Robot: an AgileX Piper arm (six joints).
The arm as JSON. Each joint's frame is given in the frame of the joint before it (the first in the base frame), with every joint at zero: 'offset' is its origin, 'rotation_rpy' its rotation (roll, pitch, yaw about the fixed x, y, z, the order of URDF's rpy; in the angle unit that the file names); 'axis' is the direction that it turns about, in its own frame. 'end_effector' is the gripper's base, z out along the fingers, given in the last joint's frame.
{
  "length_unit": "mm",
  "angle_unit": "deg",
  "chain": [
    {
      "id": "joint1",
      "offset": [
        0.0,
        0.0,
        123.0
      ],
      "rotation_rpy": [
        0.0,
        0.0,
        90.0
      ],
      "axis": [
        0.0,
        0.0,
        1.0
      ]
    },
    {
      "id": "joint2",
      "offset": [
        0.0,
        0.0,
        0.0
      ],
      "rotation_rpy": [
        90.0,
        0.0,
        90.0
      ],
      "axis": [
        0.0,
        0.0,
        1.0
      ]
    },
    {
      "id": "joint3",
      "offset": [
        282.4,
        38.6,
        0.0
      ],
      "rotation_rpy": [
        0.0,
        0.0,
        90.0
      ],
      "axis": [
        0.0,
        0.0,
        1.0
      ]
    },
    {
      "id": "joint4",
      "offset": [
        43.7,
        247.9,
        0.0
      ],
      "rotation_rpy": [
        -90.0,
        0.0,
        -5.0
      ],
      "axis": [
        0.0,
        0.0,
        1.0
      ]
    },
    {
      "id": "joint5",
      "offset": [
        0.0,
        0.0,
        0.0
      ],
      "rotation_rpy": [
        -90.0,
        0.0,
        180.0
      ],
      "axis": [
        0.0,
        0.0,
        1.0
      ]
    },
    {
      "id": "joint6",
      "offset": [
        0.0,
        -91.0,
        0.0
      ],
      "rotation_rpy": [
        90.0,
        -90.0,
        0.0
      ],
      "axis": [
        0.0,
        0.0,
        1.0
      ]
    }
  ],
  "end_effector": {
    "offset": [
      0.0,
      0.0,
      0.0
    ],
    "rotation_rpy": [
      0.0,
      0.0,
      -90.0
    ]
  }
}
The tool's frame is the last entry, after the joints.
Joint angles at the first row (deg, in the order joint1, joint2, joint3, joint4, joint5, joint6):
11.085 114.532 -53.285 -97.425 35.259 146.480
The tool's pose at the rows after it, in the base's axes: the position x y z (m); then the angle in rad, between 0 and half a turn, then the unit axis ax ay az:
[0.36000 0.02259 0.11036 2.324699 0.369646 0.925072 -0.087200]
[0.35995 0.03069 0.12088 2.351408 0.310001 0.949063 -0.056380]
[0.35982 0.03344 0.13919 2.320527 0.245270 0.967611 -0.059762]
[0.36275 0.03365 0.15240 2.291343 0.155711 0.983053 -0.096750]
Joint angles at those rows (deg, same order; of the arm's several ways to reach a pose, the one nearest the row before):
11.085 113.808 -53.286 -96.309 31.344 140.970
11.085 111.401 -53.283 -95.177 25.549 133.769
11.143 108.356 -53.286 -95.621 23.927 126.384
11.144 106.859 -54.058 -96.528 24.223 116.178

